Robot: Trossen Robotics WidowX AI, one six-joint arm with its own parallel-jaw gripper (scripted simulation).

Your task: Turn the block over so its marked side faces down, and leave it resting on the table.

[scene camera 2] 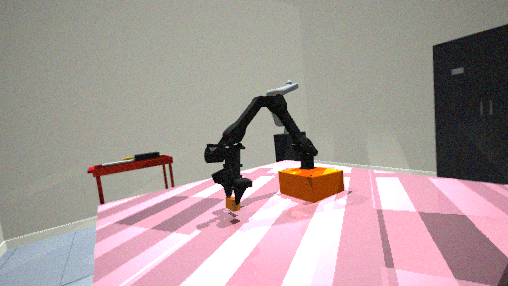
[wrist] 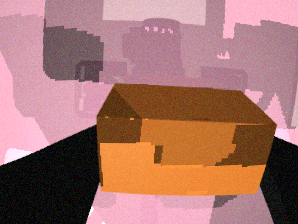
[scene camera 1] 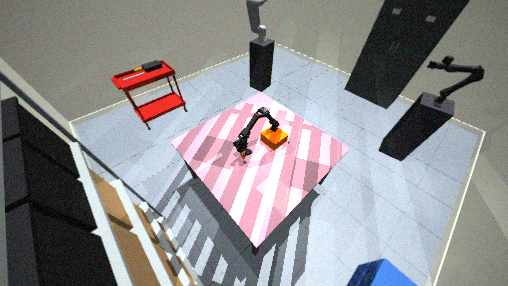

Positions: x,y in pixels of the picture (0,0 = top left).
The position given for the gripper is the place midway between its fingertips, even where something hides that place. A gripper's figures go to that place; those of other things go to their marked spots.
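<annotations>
The gripper (wrist: pixel 182 140) is 10 cm from the lens, while an orange block (wrist: pixel 169 140) sits 8 cm from the lens.
</annotations>
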